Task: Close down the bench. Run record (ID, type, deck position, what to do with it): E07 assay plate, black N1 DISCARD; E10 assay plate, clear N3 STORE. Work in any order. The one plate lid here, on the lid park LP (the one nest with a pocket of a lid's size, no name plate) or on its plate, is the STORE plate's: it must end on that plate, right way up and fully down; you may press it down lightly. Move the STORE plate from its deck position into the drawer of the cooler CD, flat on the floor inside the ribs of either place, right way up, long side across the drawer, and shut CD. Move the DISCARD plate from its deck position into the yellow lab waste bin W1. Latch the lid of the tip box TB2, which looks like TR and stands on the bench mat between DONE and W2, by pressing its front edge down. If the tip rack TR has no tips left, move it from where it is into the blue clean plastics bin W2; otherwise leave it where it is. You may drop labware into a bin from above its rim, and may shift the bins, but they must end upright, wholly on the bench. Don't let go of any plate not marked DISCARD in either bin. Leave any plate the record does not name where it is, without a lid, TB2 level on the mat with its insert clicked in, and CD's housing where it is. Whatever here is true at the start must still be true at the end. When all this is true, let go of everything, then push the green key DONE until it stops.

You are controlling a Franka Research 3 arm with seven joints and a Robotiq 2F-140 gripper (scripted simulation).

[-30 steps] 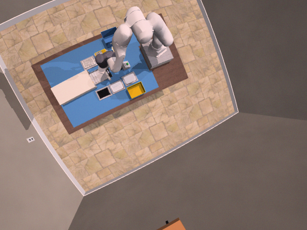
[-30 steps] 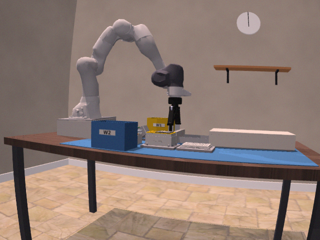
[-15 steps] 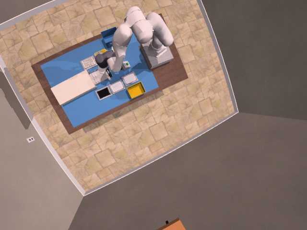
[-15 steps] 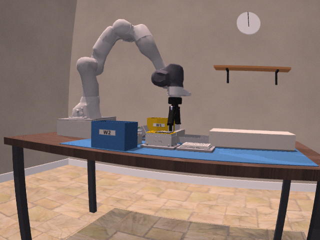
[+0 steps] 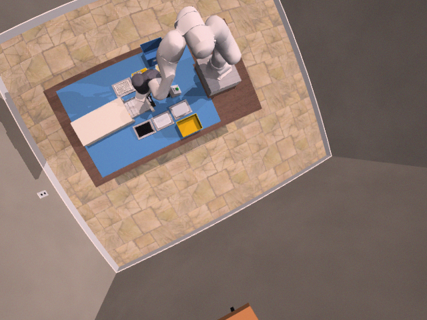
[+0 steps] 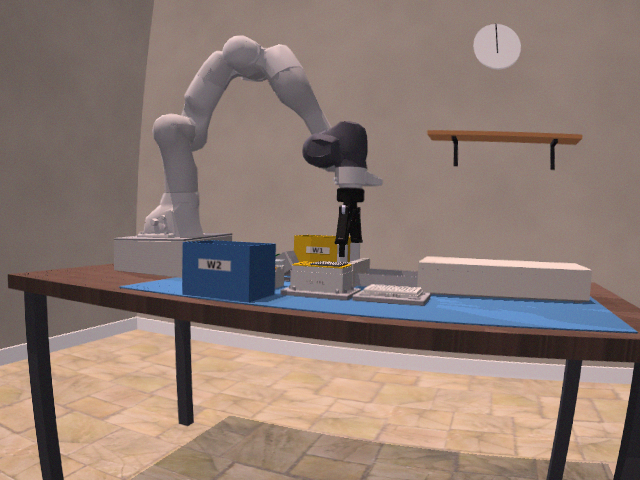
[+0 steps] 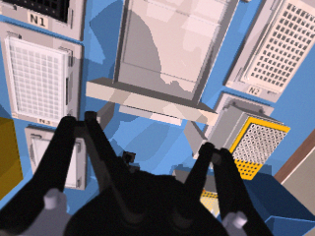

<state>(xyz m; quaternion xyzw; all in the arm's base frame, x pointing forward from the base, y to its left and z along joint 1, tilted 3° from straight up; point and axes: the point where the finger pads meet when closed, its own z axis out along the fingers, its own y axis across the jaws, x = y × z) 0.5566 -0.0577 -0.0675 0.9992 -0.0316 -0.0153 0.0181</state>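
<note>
Right now the white plate lid is 190 mm to the left of my hand, 170 mm behind it and 50 mm below it. The rest, counted from my hand: tip rack TR (190 mm to the right, 30 mm behind, 10 mm below); then grey nest N3 (200 mm to the left, 60 mm below, 10 mm ahead); then drawer (160 mm ahead, 40 mm below, 10 mm to the right).
</note>
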